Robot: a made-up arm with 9 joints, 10 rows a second.
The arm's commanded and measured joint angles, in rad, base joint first. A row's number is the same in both.
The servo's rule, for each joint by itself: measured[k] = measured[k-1] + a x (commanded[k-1-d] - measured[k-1]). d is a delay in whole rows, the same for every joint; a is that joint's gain. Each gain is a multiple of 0.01, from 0.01 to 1. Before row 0 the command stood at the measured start. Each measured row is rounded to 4 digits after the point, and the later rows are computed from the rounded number. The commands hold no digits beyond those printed.
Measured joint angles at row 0: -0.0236 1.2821 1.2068 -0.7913 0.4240 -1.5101 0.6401 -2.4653 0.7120
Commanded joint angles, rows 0 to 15: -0.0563 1.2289 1.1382 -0.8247 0.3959 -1.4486 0.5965 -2.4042 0.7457; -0.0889 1.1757 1.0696 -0.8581 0.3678 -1.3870 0.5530 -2.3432 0.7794; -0.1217 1.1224 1.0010 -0.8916 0.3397 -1.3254 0.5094 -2.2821 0.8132; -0.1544 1.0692 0.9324 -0.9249 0.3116 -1.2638 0.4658 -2.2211 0.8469; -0.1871 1.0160 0.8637 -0.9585 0.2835 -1.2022 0.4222 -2.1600 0.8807; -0.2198 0.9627 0.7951 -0.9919 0.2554 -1.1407 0.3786 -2.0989 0.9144; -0.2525 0.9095 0.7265 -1.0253 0.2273 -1.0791 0.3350 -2.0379 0.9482; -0.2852 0.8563 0.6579 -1.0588 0.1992 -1.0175 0.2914 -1.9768 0.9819; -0.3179 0.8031 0.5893 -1.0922 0.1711 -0.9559 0.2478 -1.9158 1.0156; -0.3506 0.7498 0.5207 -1.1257 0.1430 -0.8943 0.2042 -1.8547 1.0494; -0.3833 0.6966 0.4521 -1.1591 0.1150 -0.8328 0.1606 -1.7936 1.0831; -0.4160 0.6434 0.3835 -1.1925 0.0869 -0.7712 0.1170 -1.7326 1.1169; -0.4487 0.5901 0.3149 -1.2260 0.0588 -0.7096 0.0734 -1.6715 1.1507; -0.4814 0.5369 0.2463 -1.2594 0.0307 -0.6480 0.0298 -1.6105 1.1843; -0.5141 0.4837 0.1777 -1.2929 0.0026 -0.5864 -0.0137 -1.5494 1.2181; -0.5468 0.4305 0.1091 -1.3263 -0.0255 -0.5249 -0.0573 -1.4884 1.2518
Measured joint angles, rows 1 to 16: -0.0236 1.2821 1.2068 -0.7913 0.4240 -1.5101 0.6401 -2.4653 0.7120; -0.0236 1.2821 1.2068 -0.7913 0.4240 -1.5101 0.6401 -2.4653 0.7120; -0.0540 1.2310 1.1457 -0.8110 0.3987 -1.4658 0.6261 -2.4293 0.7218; -0.0865 1.1779 1.0780 -0.8388 0.3709 -1.4091 0.6027 -2.3785 0.7385; -0.1192 1.1246 1.0095 -0.8700 0.3428 -1.3488 0.5728 -2.3216 0.7602; -0.1519 1.0714 0.9409 -0.9024 0.3147 -1.2876 0.5386 -2.2623 0.7853; -0.1846 1.0182 0.8722 -0.9355 0.2866 -1.2261 0.5014 -2.2019 0.8130; -0.2173 0.9649 0.8036 -0.9688 0.2585 -1.1646 0.4621 -2.1411 0.8424; -0.2500 0.9117 0.7350 -1.0021 0.2304 -1.1030 0.4214 -2.0802 0.8731; -0.2827 0.8585 0.6664 -1.0356 0.2023 -1.0414 0.3798 -2.0192 0.9047; -0.3154 0.8053 0.5978 -1.0690 0.1742 -0.9798 0.3376 -1.9582 0.9369; -0.3481 0.7520 0.5292 -1.1025 0.1461 -0.9182 0.2949 -1.8971 0.9695; -0.3808 0.6988 0.4606 -1.1359 0.1181 -0.8567 0.2519 -1.8360 1.0024; -0.4135 0.6456 0.3920 -1.1693 0.0900 -0.7951 0.2087 -1.7750 1.0356; -0.4462 0.5923 0.3234 -1.2028 0.0619 -0.7335 0.1654 -1.7139 1.0690; -0.4789 0.5391 0.2548 -1.2362 0.0338 -0.6719 0.1220 -1.6529 1.1024
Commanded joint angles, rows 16 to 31: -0.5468 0.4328 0.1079 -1.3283 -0.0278 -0.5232 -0.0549 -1.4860 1.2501; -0.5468 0.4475 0.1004 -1.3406 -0.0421 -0.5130 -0.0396 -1.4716 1.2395; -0.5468 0.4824 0.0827 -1.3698 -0.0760 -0.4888 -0.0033 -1.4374 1.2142; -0.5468 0.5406 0.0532 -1.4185 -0.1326 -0.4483 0.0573 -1.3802 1.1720; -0.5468 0.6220 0.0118 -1.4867 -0.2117 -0.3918 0.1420 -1.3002 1.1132; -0.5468 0.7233 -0.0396 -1.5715 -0.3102 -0.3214 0.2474 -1.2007 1.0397; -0.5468 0.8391 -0.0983 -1.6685 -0.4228 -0.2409 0.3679 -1.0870 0.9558; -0.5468 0.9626 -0.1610 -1.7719 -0.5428 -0.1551 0.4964 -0.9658 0.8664; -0.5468 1.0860 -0.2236 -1.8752 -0.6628 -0.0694 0.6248 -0.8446 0.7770; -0.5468 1.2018 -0.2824 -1.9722 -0.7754 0.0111 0.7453 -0.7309 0.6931; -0.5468 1.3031 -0.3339 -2.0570 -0.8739 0.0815 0.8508 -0.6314 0.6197; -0.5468 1.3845 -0.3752 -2.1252 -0.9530 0.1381 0.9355 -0.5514 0.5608; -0.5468 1.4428 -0.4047 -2.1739 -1.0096 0.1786 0.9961 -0.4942 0.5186; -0.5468 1.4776 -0.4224 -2.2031 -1.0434 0.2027 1.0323 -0.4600 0.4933; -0.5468 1.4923 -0.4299 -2.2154 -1.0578 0.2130 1.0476 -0.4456 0.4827; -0.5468 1.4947 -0.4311 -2.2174 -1.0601 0.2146 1.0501 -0.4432 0.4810
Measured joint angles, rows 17 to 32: -0.5116 0.4859 0.1862 -1.2697 0.0057 -0.6103 0.0786 -1.5918 1.1360; -0.5443 0.4327 0.1176 -1.3031 -0.0224 -0.5488 0.0351 -1.5308 1.1696; -0.5466 0.4328 0.1090 -1.3180 -0.0273 -0.5304 0.0063 -1.5044 1.1929; -0.5468 0.4469 0.1013 -1.3313 -0.0406 -0.5179 -0.0084 -1.4850 1.2064; -0.5468 0.4810 0.0847 -1.3540 -0.0725 -0.4969 -0.0068 -1.4569 1.2087; -0.5468 0.5382 0.0567 -1.3921 -0.1266 -0.4619 0.0137 -1.4116 1.1981; -0.5468 0.6186 0.0167 -1.4479 -0.2032 -0.4114 0.0548 -1.3459 1.1735; -0.5468 0.7191 -0.0334 -1.5208 -0.2995 -0.3466 0.1164 -1.2602 1.1347; -0.5468 0.8343 -0.0912 -1.6079 -0.4105 -0.2705 0.1969 -1.1580 1.0828; -0.5468 0.9575 -0.1533 -1.7047 -0.5296 -0.1874 0.2927 -1.0446 1.0200; -0.5468 1.0809 -0.2159 -1.8053 -0.6495 -0.1024 0.3990 -0.9266 0.9495; -0.5468 1.1970 -0.2751 -1.9038 -0.7628 -0.0207 0.5098 -0.8111 0.8751; -0.5468 1.2989 -0.3274 -1.9942 -0.8628 0.0529 0.6189 -0.7051 0.8010; -0.5468 1.3811 -0.3699 -2.0715 -0.9440 0.1142 0.7202 -0.6144 0.7313; -0.5468 1.4403 -0.4009 -2.1319 -1.0030 0.1606 0.8085 -0.5435 0.6696; -0.5468 1.4761 -0.4200 -2.1739 -1.0394 0.1909 0.8801 -0.4942 0.6185
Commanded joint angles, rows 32 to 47: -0.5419 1.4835 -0.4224 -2.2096 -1.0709 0.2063 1.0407 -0.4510 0.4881; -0.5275 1.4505 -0.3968 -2.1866 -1.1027 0.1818 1.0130 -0.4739 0.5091; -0.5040 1.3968 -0.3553 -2.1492 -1.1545 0.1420 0.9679 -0.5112 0.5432; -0.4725 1.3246 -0.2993 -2.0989 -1.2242 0.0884 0.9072 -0.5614 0.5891; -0.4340 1.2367 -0.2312 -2.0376 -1.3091 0.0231 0.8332 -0.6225 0.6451; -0.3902 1.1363 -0.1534 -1.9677 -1.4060 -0.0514 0.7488 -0.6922 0.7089; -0.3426 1.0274 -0.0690 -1.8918 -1.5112 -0.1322 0.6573 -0.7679 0.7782; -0.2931 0.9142 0.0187 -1.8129 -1.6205 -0.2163 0.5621 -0.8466 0.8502; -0.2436 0.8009 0.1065 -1.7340 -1.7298 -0.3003 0.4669 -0.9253 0.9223; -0.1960 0.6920 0.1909 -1.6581 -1.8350 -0.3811 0.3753 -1.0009 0.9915; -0.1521 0.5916 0.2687 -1.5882 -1.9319 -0.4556 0.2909 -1.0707 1.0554; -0.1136 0.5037 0.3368 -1.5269 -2.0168 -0.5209 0.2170 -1.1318 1.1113; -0.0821 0.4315 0.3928 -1.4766 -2.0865 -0.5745 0.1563 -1.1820 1.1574; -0.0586 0.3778 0.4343 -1.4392 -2.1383 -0.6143 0.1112 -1.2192 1.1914; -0.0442 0.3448 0.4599 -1.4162 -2.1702 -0.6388 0.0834 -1.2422 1.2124; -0.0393 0.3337 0.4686 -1.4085 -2.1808 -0.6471 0.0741 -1.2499 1.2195
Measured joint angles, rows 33 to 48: -0.5468 1.4917 -0.4288 -2.1984 -1.0560 0.2068 0.9337 -0.4655 0.5791; -0.5468 1.4946 -0.4308 -2.2096 -1.0597 0.2124 0.9709 -0.4523 0.5507; -0.5422 1.4839 -0.4233 -2.2096 -1.0698 0.2080 0.9932 -0.4515 0.5325; -0.5285 1.4518 -0.3997 -2.1960 -1.0994 0.1891 0.9995 -0.4647 0.5257; -0.5057 1.3990 -0.3602 -2.1684 -1.1490 0.1552 0.9894 -0.4921 0.5308; -0.4748 1.3276 -0.3060 -2.1274 -1.2167 0.1071 0.9631 -0.5330 0.5477; -0.4369 1.2403 -0.2394 -2.0744 -1.2999 0.0466 0.9215 -0.5858 0.5759; -0.3935 1.1405 -0.1629 -2.0114 -1.3954 -0.0240 0.8662 -0.6486 0.6145; -0.3462 1.0319 -0.0793 -1.9408 -1.4996 -0.1019 0.7994 -0.7190 0.6620; -0.2968 0.9189 0.0079 -1.8653 -1.6084 -0.1843 0.7235 -0.7943 0.7166; -0.2473 0.8056 0.0957 -1.7878 -1.7177 -0.2678 0.6414 -0.8716 0.7763; -0.1996 0.6965 0.1804 -1.7113 -1.8233 -0.3494 0.5562 -0.9479 0.8387; -0.1554 0.5958 0.2590 -1.6387 -1.9210 -0.4259 0.4713 -1.0204 0.9015; -0.1165 0.5074 0.3282 -1.5727 -2.0072 -0.4943 0.3899 -1.0861 0.9623; -0.0845 0.4345 0.3857 -1.5160 -2.0786 -0.5520 0.3151 -1.1427 1.0189; -0.0604 0.3801 0.4290 -1.4707 -2.1323 -0.5969 0.2499 -1.1878 1.0689
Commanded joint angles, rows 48 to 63: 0.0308 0.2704 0.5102 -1.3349 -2.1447 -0.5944 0.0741 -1.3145 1.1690; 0.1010 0.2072 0.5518 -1.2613 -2.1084 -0.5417 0.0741 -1.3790 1.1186; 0.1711 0.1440 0.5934 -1.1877 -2.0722 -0.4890 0.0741 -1.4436 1.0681; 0.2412 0.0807 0.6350 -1.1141 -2.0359 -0.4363 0.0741 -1.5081 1.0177; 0.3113 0.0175 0.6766 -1.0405 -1.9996 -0.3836 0.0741 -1.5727 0.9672; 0.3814 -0.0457 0.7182 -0.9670 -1.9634 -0.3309 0.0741 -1.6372 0.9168; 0.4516 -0.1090 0.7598 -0.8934 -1.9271 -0.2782 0.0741 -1.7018 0.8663; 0.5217 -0.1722 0.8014 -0.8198 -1.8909 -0.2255 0.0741 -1.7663 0.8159; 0.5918 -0.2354 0.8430 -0.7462 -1.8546 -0.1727 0.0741 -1.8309 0.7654; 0.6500 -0.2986 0.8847 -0.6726 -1.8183 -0.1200 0.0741 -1.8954 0.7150; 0.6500 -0.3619 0.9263 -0.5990 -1.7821 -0.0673 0.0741 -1.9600 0.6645; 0.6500 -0.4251 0.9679 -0.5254 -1.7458 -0.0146 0.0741 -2.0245 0.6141; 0.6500 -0.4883 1.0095 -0.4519 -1.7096 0.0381 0.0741 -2.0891 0.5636; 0.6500 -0.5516 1.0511 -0.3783 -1.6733 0.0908 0.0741 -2.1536 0.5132; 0.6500 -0.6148 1.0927 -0.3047 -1.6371 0.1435 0.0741 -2.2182 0.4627; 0.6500 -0.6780 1.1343 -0.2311 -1.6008 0.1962 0.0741 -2.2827 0.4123
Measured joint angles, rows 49 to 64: -0.0453 0.3462 0.4565 -1.4385 -2.1664 -0.6271 0.1966 -1.2199 1.1105; -0.0397 0.3342 0.4673 -1.4208 -2.1794 -0.6415 0.1574 -1.2376 1.1421; 0.0259 0.2730 0.5055 -1.3701 -2.1482 -0.6076 0.1307 -1.2830 1.1499; 0.0957 0.2098 0.5467 -1.3059 -2.1124 -0.5602 0.1126 -1.3396 1.1408; 0.1658 0.1466 0.5883 -1.2362 -2.0762 -0.5089 0.1003 -1.4010 1.1197; 0.2359 0.0833 0.6299 -1.1642 -2.0399 -0.4566 0.0919 -1.4642 1.0901; 0.3060 0.0201 0.6715 -1.0912 -2.0036 -0.4040 0.0862 -1.5282 1.0545; 0.3761 -0.0431 0.7131 -1.0179 -1.9674 -0.3514 0.0823 -1.5925 1.0146; 0.4463 -0.1064 0.7547 -0.9444 -1.9311 -0.2987 0.0797 -1.6570 0.9716; 0.5164 -0.1696 0.7963 -0.8709 -1.8949 -0.2460 0.0779 -1.7215 0.9264; 0.5865 -0.2328 0.8379 -0.7973 -1.8586 -0.1932 0.0767 -1.7860 0.8797; 0.6456 -0.2960 0.8796 -0.7237 -1.8223 -0.1405 0.0759 -1.8505 0.8319; 0.6497 -0.3593 0.9212 -0.6501 -1.7861 -0.0878 0.0753 -1.9151 0.7834; 0.6500 -0.4225 0.9628 -0.5765 -1.7498 -0.0351 0.0749 -1.9796 0.7343; 0.6500 -0.4857 1.0044 -0.5030 -1.7136 0.0176 0.0746 -2.0442 0.6848; 0.6500 -0.5490 1.0460 -0.4294 -1.6773 0.0703 0.0744 -2.1087 0.6350
